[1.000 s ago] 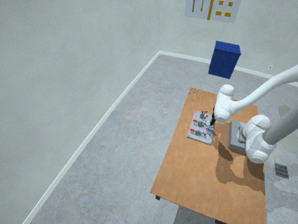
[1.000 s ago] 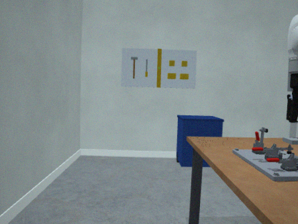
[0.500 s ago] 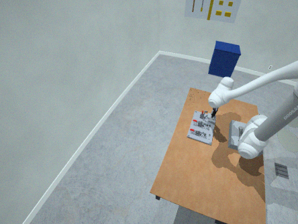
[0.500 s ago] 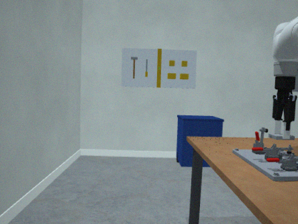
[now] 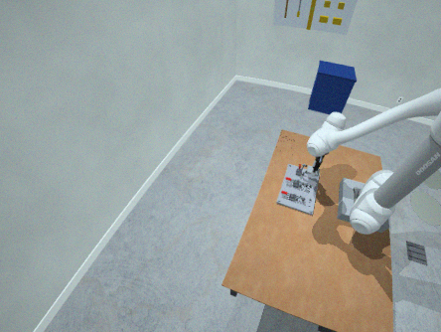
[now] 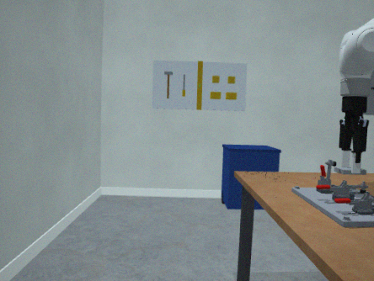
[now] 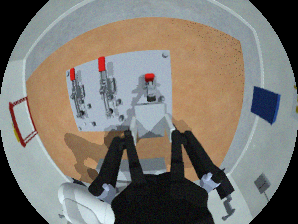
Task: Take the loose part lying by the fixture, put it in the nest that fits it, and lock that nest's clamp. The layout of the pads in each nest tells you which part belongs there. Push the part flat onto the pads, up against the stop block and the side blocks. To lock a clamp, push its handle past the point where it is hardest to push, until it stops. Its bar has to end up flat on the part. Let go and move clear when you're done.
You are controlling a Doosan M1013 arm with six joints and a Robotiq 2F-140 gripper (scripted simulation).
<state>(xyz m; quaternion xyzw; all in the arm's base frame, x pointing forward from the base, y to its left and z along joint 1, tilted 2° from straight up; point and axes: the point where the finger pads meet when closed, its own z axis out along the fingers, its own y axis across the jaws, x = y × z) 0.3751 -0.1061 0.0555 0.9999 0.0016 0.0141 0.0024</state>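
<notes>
My gripper is now 5 cm short of the grey fixture plate, 11 cm to the right of it and 11 cm above it. Also, from my hand: grey part (3 cm below).
</notes>
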